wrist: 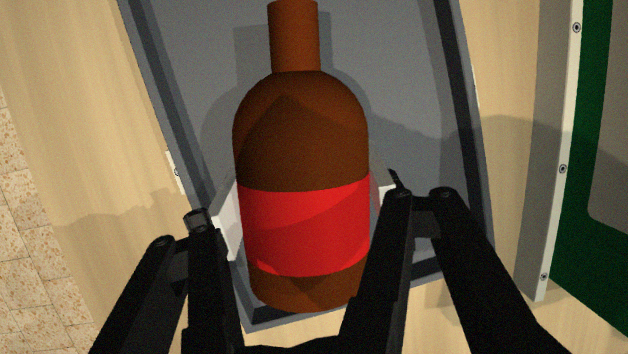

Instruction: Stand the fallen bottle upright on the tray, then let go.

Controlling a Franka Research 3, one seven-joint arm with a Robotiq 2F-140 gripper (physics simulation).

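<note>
A brown bottle [301, 145] with a red label lies on its side in the grey tray [400, 85], its neck pointing to the top of the wrist view and its base near the tray's bottom edge. My gripper [304, 171] is shut on the bottle, with one pale finger pad on each side of it at the red label. The far end of the tray is cut off by the top of the view. The bottle hides the tray floor under it, and whether it touches that floor I cannot tell.
The tray sits on a light wooden table [90, 165]. A pale rail with screws [556, 200] runs along the right, with a green surface [575, 250] beyond it. A speckled tiled floor [25, 255] shows past the table's edge at the left. Shadows fall across tray and table.
</note>
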